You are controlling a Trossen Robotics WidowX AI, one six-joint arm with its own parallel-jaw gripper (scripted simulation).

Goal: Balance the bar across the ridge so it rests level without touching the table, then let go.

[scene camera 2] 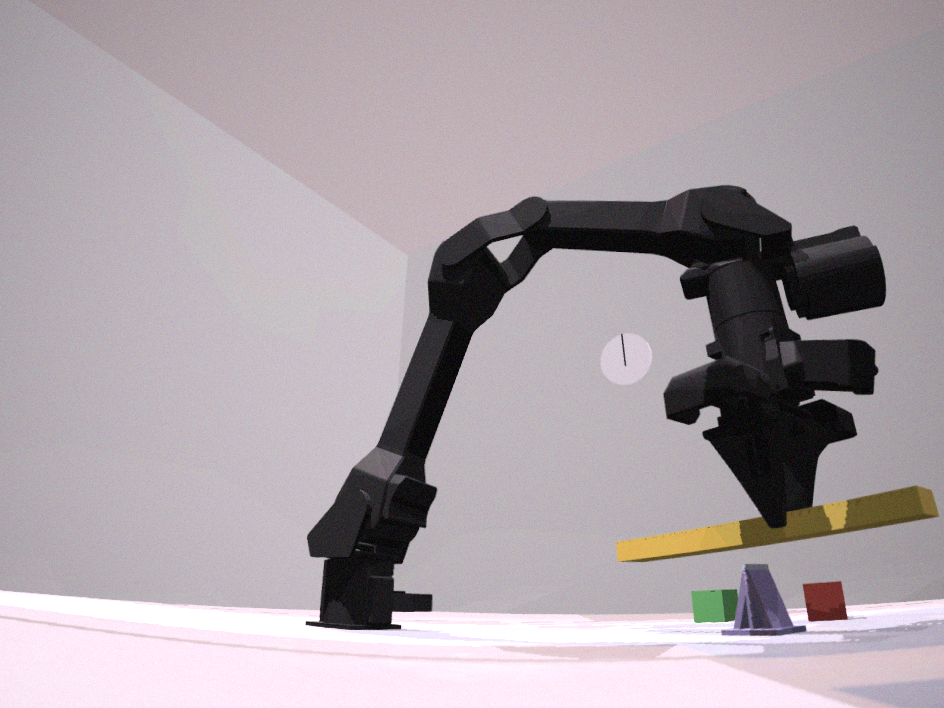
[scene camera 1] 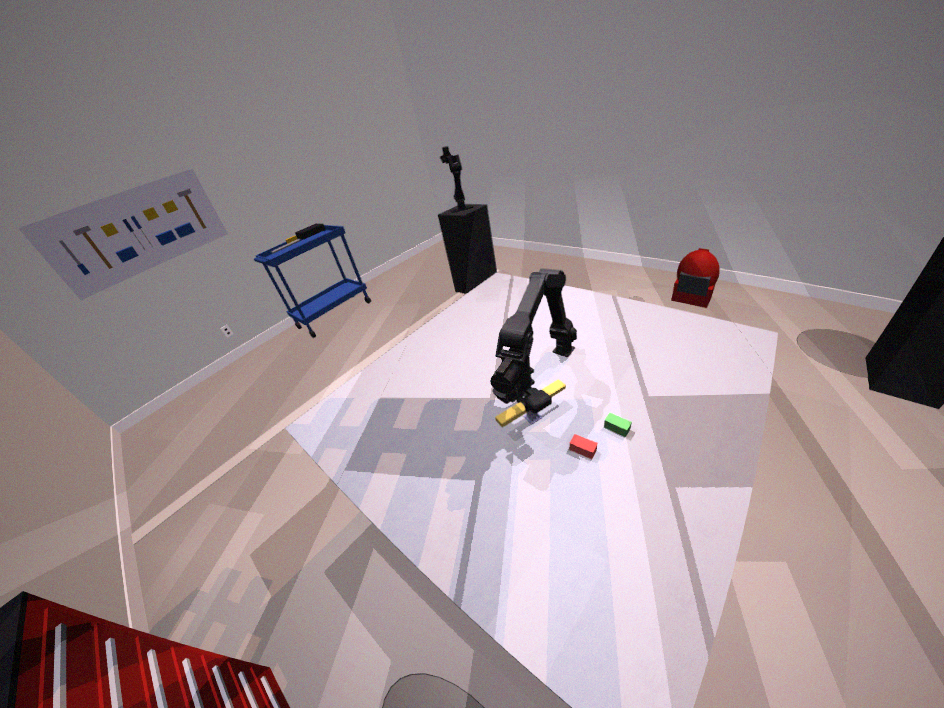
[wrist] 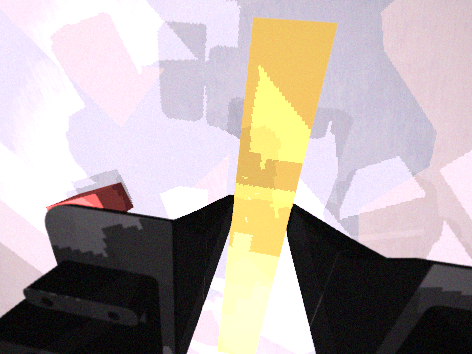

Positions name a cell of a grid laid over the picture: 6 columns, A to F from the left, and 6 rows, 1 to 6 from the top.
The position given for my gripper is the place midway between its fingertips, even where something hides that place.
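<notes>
My gripper (scene camera 2: F5) (scene camera 1: D4) (wrist: D4) is in view. My gripper carries a bar (wrist: D2). I can see a red block (scene camera 2: F6) (wrist: B4) too. There's also a green block (scene camera 2: E6), and the wrist view does not show the green block, which is hidden by my gripper.
</notes>
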